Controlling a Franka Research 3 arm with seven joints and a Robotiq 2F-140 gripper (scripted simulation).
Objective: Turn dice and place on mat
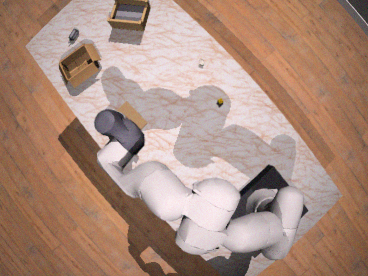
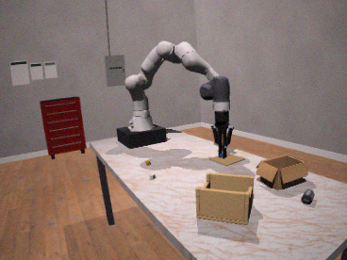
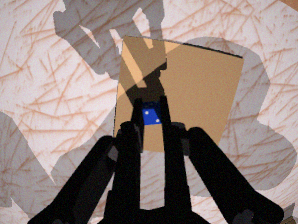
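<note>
Right now the blue die is 20 mm below my hand. The rest, counted from my hand: yellow die (360 mm to the right, 180 mm behind, 30 mm below); cardboard box (400 mm ahead, 10 mm to the right); tan mat (40 mm below, 30 mm ahead, 10 mm to the left).
</note>
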